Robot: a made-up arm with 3 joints. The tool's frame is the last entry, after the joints. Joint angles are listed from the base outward.
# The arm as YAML. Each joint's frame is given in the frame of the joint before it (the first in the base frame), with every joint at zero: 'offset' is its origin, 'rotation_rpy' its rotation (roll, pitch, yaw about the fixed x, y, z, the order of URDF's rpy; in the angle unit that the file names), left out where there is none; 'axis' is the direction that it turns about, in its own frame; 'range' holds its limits. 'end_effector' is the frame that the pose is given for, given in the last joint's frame.
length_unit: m
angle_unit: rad
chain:
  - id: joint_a
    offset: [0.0, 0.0, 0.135]
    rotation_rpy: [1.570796, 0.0, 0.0]
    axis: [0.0, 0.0, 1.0]
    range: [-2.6, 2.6]
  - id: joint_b
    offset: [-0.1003, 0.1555, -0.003]
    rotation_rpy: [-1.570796, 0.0, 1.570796]
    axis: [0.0, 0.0, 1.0]
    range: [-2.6, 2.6]
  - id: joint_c
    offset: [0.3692, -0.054, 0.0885]
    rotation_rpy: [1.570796, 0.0, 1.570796]
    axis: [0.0, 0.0, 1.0]
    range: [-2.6, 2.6]
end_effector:
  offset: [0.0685, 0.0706, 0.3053]
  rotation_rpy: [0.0, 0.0, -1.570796]
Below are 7 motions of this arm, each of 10 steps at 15 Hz.
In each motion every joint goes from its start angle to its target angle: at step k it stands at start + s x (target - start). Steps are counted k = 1, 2, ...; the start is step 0. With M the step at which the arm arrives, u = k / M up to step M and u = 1 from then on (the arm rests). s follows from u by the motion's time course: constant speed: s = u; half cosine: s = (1 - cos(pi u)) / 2; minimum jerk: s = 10 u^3 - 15 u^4 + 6 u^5.
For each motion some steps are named. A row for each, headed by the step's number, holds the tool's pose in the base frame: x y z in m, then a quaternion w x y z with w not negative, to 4 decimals.
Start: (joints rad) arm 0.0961 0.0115 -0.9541
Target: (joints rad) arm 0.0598 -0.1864 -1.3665
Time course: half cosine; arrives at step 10
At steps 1, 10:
1: -0.2509 0.0505 0.9445 0.8849 0.0191 -0.0437 -0.4632
10: -0.1850 -0.0935 0.9491 0.7736 0.0909 0.0356 -0.6261

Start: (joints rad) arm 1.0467 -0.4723 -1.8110
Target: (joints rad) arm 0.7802 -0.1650 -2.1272
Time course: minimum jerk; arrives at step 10
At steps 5, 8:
5: -0.6864 -0.2230 0.5406 0.5485 0.4415 -0.1223 -0.6995
8: -0.6468 -0.1476 0.6374 0.4840 0.3770 -0.1173 -0.7809

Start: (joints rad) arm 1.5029 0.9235 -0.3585
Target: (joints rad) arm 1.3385 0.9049 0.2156
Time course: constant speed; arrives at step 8
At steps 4, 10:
4: -0.5837 0.5491 -0.0339 0.6696 -0.3135 -0.5967 -0.3119
10: -0.6212 0.5320 0.0020 0.7305 -0.4009 -0.5178 -0.1938

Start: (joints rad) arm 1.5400 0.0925 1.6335
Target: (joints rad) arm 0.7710 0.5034 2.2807
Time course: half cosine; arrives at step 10
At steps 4, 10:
4: -0.8760 0.0225 0.1573 0.5339 -0.5294 -0.2786 0.5975
10: -0.7109 0.1951 0.5872 0.4596 -0.4273 0.0578 0.7765

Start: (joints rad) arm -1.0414 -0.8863 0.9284
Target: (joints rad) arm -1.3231 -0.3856 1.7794
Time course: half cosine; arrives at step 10
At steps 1, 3, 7, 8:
1: 0.3198 -0.5602 0.6487 0.7945 0.5331 0.2359 0.1700
3: 0.3823 -0.5339 0.6461 0.7757 0.5303 0.2406 0.2434
7: 0.5827 -0.4257 0.5862 0.6469 0.5480 0.2585 0.4630
8: 0.6180 -0.4007 0.5665 0.6118 0.5558 0.2608 0.4987

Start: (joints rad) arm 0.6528 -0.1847 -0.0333
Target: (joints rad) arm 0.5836 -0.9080 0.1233
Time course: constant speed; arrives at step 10
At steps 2, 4, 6, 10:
2: -0.6843 -0.2013 0.6213 0.9366 0.1559 -0.3097 0.0506
4: -0.6575 -0.2939 0.5994 0.9238 0.2190 -0.3021 0.0858
6: -0.6237 -0.3800 0.5659 0.9052 0.2815 -0.2953 0.1191
10: -0.5397 -0.5254 0.4673 0.8513 0.4033 -0.2839 0.1790

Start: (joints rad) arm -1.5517 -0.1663 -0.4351
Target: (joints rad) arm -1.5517 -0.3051 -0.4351
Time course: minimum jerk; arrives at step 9
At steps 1, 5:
1: 0.8224 -0.0724 0.3747 0.6819 -0.0922 0.6943 -0.2109
5: 0.8140 -0.1272 0.3745 0.6727 -0.0631 0.6977 -0.2381

